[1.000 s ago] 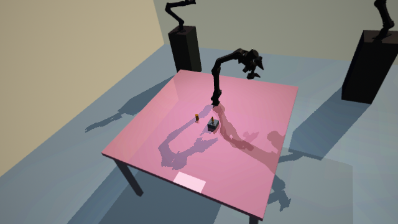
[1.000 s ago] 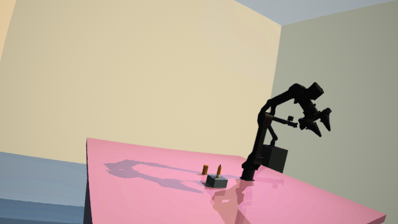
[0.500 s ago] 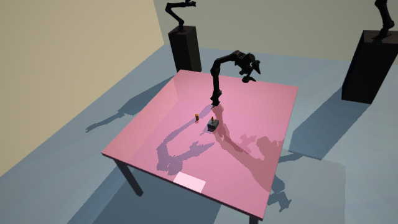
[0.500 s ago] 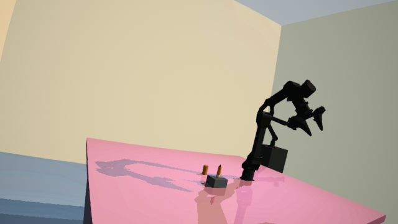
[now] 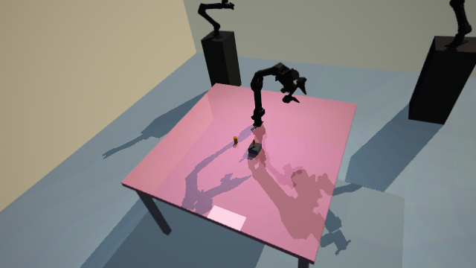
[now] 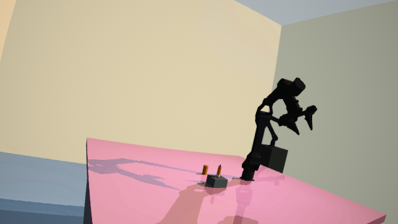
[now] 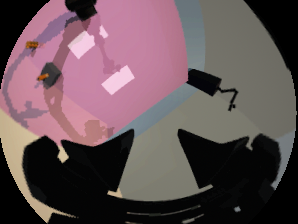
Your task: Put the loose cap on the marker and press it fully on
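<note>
Now: the orange cap 42 cm to the right of my gripper tip, 30 cm below it and 20 cm ahead of it. The rest, counted from my gripper tip: orange marker 26 cm to the right, 25 cm below, 23 cm ahead; then grey holder block 31 cm below, 26 cm to the right, 23 cm ahead.
</note>
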